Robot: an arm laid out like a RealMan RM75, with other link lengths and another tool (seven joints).
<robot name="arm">
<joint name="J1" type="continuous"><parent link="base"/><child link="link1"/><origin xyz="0 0 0.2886"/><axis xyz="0 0 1"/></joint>
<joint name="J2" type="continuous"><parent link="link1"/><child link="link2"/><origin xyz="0 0 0" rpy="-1.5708 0 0"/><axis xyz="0 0 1"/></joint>
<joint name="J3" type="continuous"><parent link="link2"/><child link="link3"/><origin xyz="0 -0.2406 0" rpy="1.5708 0 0"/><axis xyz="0 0 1"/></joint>
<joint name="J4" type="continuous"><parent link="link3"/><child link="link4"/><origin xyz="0 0 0" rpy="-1.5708 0 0"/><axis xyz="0 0 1"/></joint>
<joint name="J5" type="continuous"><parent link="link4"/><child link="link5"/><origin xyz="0 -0.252 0" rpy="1.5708 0 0"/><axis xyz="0 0 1"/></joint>
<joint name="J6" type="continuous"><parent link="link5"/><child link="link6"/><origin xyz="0 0 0" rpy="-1.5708 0 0"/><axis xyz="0 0 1"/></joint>
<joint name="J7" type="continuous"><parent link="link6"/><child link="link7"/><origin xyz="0 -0.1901 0" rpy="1.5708 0 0"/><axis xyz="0 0 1"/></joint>
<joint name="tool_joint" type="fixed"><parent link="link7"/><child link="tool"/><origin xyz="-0.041 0.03 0.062" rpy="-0.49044 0 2.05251"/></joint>
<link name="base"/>
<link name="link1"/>
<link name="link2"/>
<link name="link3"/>
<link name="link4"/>
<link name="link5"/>
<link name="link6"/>
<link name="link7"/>
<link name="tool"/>
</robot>
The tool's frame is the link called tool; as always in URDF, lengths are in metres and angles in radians. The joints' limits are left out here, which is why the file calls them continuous.
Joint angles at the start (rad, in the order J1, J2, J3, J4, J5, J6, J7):
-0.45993 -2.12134 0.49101 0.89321 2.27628 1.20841 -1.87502
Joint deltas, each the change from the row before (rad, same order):
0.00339 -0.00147 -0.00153 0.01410 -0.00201 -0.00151 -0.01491
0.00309 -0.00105 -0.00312 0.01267 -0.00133 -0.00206 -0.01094
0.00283 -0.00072 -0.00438 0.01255 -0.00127 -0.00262 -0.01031
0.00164 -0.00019 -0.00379 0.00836 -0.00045 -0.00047 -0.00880
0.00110 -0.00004 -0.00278 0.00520 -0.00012 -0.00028 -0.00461
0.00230 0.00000 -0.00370 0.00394 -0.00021 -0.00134 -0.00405
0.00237 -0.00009 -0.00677 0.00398 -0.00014 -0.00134 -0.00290
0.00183 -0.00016 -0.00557 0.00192 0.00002 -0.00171 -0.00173
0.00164 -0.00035 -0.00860 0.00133 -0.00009 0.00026 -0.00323
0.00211 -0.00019 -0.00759 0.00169 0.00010 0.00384 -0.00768
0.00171 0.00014 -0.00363 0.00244 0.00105 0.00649 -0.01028
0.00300 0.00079 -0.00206 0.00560 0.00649 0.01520 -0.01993
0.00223 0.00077 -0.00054 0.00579 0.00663 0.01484 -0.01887
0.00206 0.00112 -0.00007 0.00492 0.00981 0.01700 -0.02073
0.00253 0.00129 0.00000 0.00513 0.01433 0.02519 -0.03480
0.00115 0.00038 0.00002 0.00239 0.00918 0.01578 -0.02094
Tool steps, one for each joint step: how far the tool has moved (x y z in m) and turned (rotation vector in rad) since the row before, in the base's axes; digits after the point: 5 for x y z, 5 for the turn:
0.00005 0.00154 0.00429 0.01268 -0.00319 0.00941
-0.00055 0.00142 0.00438 0.01292 -0.00094 0.00797
-0.00080 0.00157 0.00483 0.01432 -0.00048 0.00815
-0.00037 0.00090 0.00336 0.00930 -0.00213 0.00654
-0.00040 0.00050 0.00220 0.00596 -0.00069 0.00380
-0.00125 0.00005 0.00213 0.00674 -0.00101 0.00599
-0.00172 0.00000 0.00267 0.00894 -0.00129 0.00690
-0.00156 -0.00012 0.00179 0.00682 -0.00121 0.00593
-0.00142 -0.00043 0.00183 0.00745 -0.00505 0.00770
-0.00073 -0.00107 0.00139 0.00462 -0.00920 0.00899
0.00028 -0.00128 0.00066 -0.00017 -0.00951 0.00713
0.00080 -0.00321 0.00021 -0.00833 -0.01375 0.01106
0.00116 -0.00291 0.00003 -0.00939 -0.01193 0.00919
0.00100 -0.00372 -0.00065 -0.01367 -0.01222 0.01091
0.00193 -0.00565 -0.00172 -0.02130 -0.02273 0.01999
0.00136 -0.00362 -0.00149 -0.01430 -0.01428 0.01235

